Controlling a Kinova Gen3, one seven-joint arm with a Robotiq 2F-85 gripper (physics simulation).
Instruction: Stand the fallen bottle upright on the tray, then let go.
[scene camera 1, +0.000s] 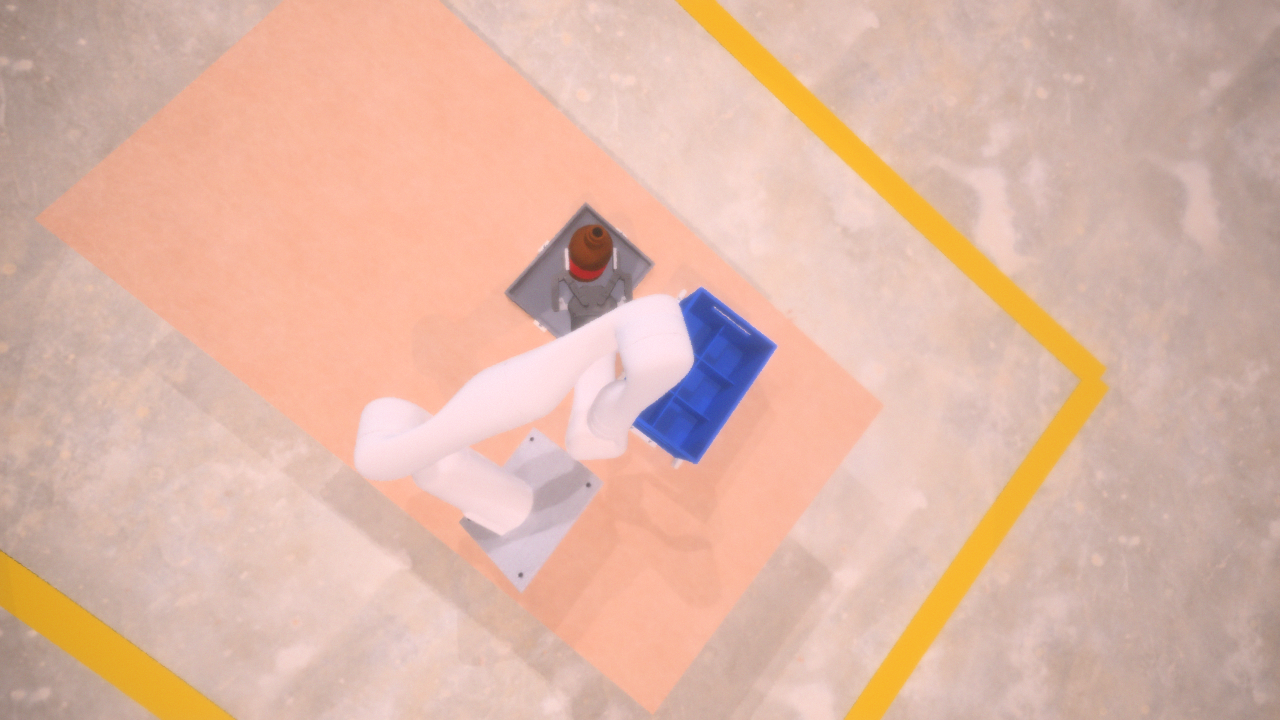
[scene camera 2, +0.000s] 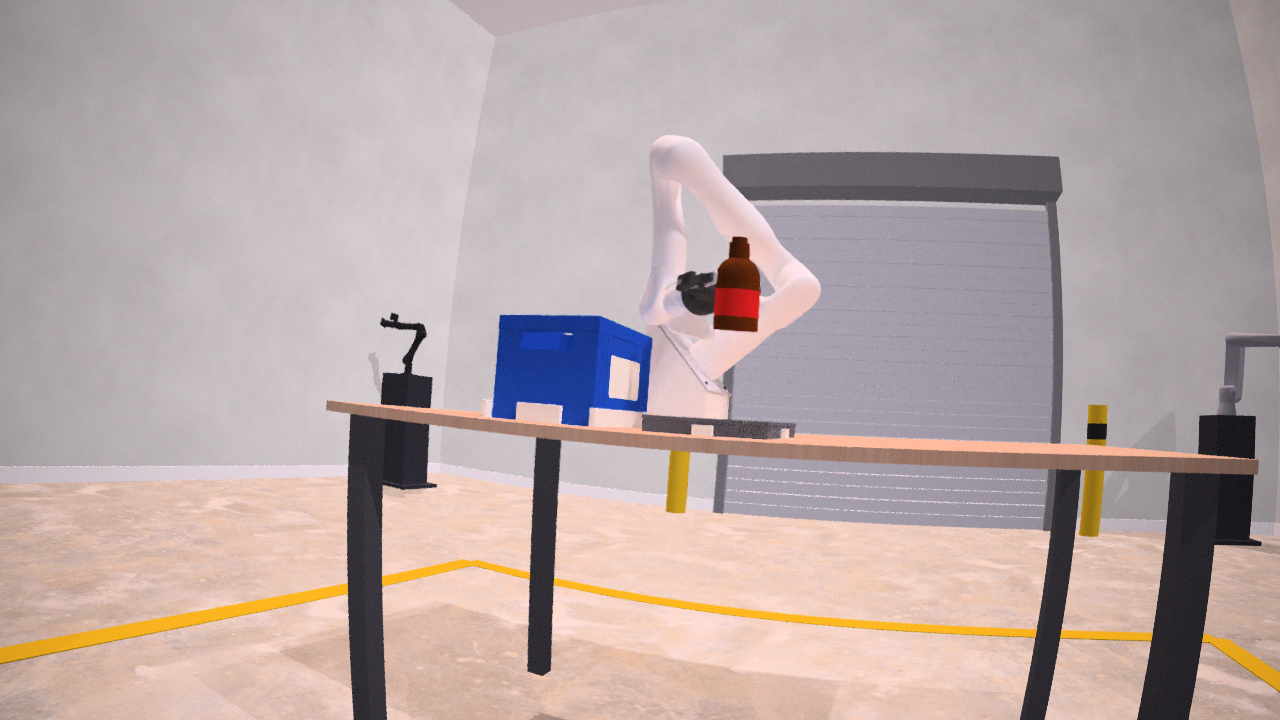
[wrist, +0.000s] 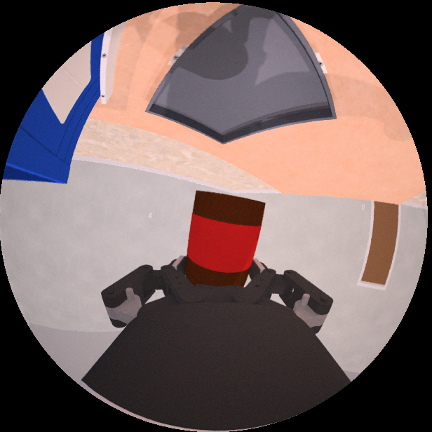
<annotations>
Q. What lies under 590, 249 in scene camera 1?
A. A brown bottle.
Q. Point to the gripper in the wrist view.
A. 217, 265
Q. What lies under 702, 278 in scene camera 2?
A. The gripper.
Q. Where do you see a brown bottle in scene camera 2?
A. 736, 308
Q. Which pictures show the gripper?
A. Scene camera 1, scene camera 2 and the wrist view: all of them.
</annotations>
